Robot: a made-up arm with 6 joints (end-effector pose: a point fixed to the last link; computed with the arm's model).
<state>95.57 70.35 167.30 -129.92 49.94 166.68</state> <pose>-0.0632 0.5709 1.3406 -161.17 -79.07 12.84</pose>
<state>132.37 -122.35 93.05 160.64 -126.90 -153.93</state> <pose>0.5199 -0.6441 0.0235 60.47 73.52 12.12</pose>
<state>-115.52 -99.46 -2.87 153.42 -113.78 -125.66</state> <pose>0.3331 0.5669 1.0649 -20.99 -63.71 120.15</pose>
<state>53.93 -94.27 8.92 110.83 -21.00 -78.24</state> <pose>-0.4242 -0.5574 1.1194 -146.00 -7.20 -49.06</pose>
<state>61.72 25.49 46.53 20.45 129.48 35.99</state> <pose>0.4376 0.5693 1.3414 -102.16 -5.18 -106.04</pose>
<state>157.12 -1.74 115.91 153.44 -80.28 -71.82</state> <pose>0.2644 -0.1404 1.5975 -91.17 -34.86 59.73</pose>
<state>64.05 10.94 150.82 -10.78 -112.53 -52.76</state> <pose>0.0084 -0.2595 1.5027 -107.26 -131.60 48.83</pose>
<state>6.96 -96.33 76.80 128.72 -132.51 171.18</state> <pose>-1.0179 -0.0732 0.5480 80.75 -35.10 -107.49</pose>
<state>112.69 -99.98 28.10 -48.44 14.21 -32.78</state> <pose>0.4136 -0.6740 1.0272 23.78 -106.85 -48.80</pose>
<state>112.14 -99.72 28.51 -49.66 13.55 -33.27</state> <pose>0.4056 -0.6787 1.0298 25.14 -107.90 -48.80</pose>
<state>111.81 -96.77 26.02 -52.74 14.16 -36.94</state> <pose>0.3820 -0.6394 1.0824 30.75 -111.64 -42.42</pose>
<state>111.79 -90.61 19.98 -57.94 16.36 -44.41</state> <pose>0.3359 -0.5355 1.1769 40.90 -115.61 -26.91</pose>
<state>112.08 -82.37 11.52 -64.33 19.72 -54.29</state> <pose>0.2696 -0.3760 1.2611 51.84 -114.13 -4.51</pose>
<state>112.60 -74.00 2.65 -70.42 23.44 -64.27</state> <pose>0.1985 -0.2063 1.2926 58.87 -105.49 17.43</pose>
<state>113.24 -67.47 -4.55 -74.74 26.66 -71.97</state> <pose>0.1435 -0.0785 1.2790 60.74 -94.97 32.32</pose>
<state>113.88 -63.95 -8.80 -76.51 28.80 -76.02</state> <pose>0.1150 -0.0125 1.2568 59.93 -88.58 39.17</pose>
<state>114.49 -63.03 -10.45 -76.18 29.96 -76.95</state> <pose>0.1079 0.0076 1.2461 58.71 -87.14 40.80</pose>
